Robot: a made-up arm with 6 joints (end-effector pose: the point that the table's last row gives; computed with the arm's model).
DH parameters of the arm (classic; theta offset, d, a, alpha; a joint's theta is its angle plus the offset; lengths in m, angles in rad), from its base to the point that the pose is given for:
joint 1: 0 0.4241 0 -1.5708
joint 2: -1.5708 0 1.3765 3.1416
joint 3: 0 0 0 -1.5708
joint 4: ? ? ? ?
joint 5: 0 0.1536 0 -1.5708
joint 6: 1.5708 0 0 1.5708
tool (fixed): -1.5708 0 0 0
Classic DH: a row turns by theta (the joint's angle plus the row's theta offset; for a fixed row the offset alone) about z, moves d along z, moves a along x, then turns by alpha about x.
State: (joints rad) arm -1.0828 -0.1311 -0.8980 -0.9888 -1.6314 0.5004
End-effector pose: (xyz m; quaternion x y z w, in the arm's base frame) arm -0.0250 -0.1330 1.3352 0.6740 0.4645 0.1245 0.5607
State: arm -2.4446 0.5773 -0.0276 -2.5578 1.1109 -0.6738
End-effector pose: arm -0.7851 -0.8244 1.2119 0.0557 0.7472 0.2779 0.6012
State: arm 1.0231 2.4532 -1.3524 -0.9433 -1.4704 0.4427
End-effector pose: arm 0.3588 0.4151 -0.2202 -0.0508 -0.6147 0.6267 0.4762
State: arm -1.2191 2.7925 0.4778 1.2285 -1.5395 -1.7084
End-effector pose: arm 0.0290 -0.2288 -1.3504 0.0816 -0.8708 0.4793 0.0723
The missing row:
joint 4: 0 -0.5205 0 1.5708
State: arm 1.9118 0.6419 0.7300 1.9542 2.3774 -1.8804
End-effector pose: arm -0.4990 1.2343 1.7143 0.2738 -0.1295 -0.8180 0.4889
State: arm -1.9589 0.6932 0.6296 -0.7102 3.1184 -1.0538
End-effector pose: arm -0.6348 -1.2450 1.3499 -0.8093 -0.5608 0.0630 0.1632
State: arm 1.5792 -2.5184 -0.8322 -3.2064 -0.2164 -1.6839
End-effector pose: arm -0.1459 -0.8744 -0.1778 0.1818 -0.6993 -0.0515 0.6894
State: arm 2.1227 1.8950 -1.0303 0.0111 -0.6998 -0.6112
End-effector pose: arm -0.2870 0.7590 -0.1278 -0.8459 0.3874 -0.3388 0.1399
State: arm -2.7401 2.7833 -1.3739 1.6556 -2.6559 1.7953
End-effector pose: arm -0.0670 -0.0426 -0.5033 -0.4583 -0.2716 0.8463 0.0060
